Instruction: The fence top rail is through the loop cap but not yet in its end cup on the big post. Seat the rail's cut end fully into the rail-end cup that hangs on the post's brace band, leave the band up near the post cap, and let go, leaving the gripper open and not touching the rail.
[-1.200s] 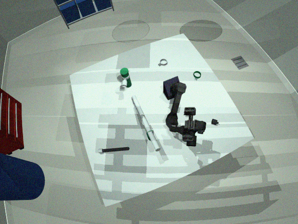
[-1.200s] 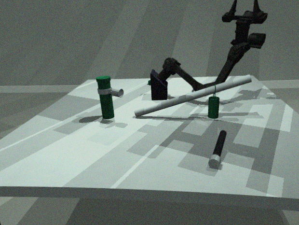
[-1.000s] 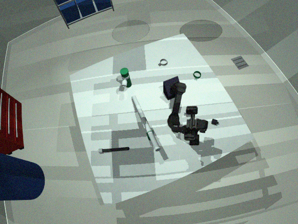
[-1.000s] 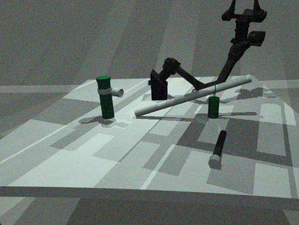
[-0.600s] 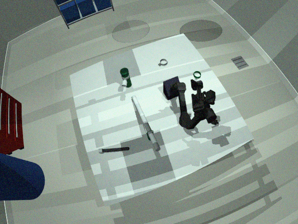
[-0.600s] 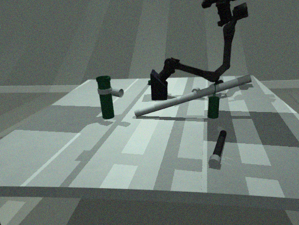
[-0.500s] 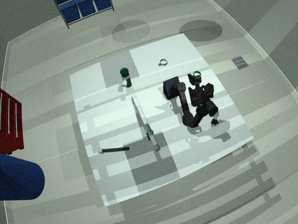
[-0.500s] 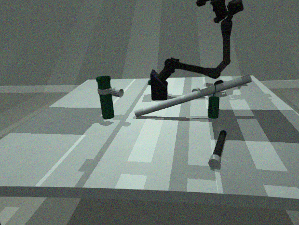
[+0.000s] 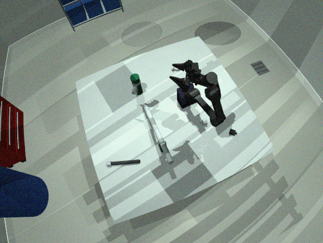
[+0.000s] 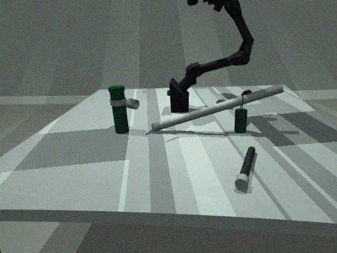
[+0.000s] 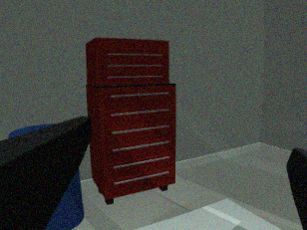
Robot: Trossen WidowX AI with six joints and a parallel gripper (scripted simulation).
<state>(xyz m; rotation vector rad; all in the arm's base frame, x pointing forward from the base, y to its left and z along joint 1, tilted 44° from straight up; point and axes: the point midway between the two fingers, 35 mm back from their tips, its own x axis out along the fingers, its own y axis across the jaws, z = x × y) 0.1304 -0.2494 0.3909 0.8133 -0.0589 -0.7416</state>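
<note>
The grey brace band lies 15 cm ahead of my gripper tip, 31 cm to the right of it and 43 cm below it. Round my gripper tip: short green post: 17 cm ahead, 18 cm to the left, 46 cm below; then black piece: 34 cm behind, 32 cm to the left, 55 cm below.
</note>
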